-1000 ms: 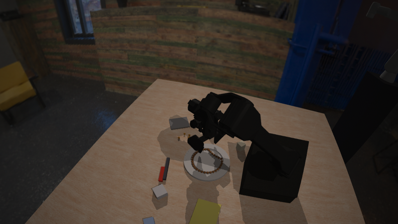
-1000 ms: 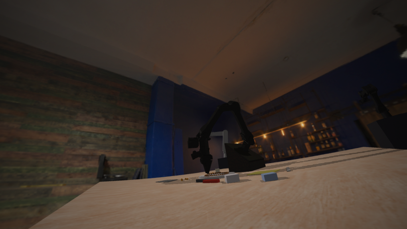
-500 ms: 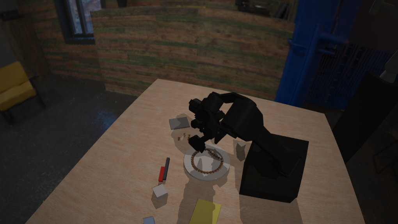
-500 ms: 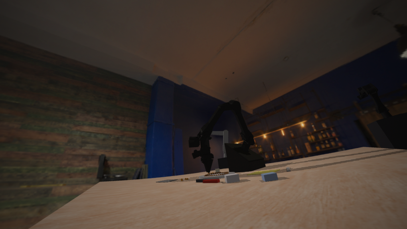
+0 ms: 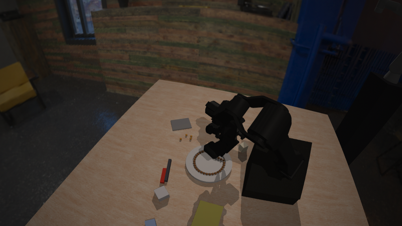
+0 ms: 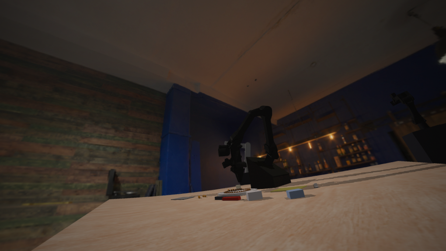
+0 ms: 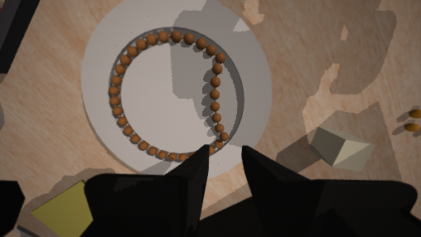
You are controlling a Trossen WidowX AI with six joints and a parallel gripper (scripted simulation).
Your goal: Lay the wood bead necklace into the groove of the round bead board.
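Right now my gripper tip is 5 cm short of the round white bead board, 2 cm to the right of it and 4 cm above it. From my gripper tip the other things lie so: dark bar (21 cm ahead, 12 cm to the left, 5 cm below); yellow sheet (1 cm ahead, 27 cm to the left, 5 cm below); pale cube (9 cm behind, 9 cm to the right, 3 cm below).
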